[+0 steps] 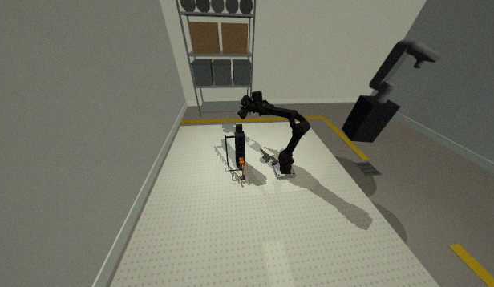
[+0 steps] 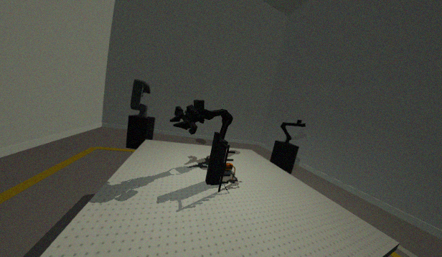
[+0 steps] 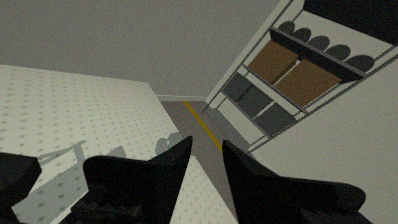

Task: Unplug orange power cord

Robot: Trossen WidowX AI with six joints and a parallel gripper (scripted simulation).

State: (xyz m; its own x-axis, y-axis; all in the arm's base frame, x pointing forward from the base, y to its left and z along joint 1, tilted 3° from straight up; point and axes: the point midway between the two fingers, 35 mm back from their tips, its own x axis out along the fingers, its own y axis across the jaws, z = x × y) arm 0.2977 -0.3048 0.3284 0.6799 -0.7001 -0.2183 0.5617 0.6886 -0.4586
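Right now my gripper tip is 340 mm to the right of the orange plug, 200 mm above it and 30 mm past it.
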